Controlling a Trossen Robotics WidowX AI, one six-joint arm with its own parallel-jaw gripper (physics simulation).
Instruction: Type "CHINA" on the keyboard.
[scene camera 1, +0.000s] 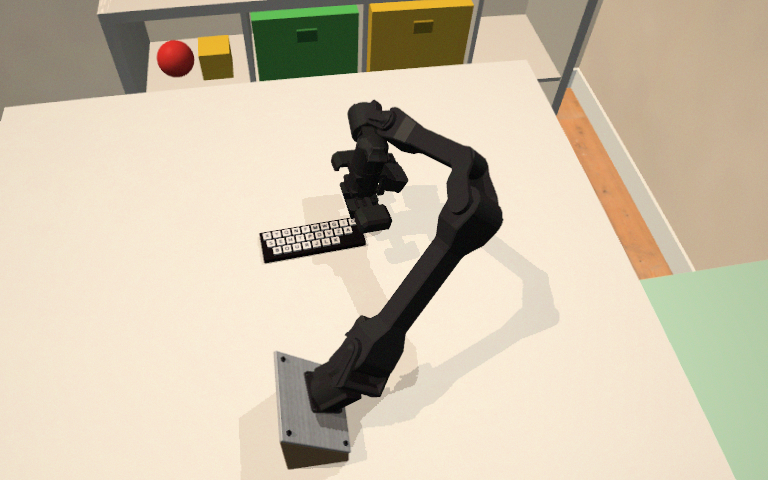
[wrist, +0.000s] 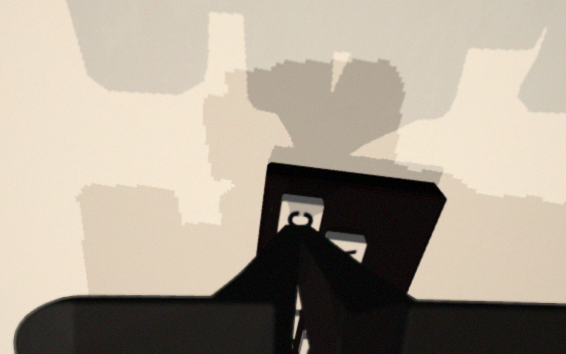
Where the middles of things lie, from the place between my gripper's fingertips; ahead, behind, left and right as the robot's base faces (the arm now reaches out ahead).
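Black keyboard (wrist: 397, 217): 20 mm behind my hand, 90 mm to the left of it, 20 mm below it.
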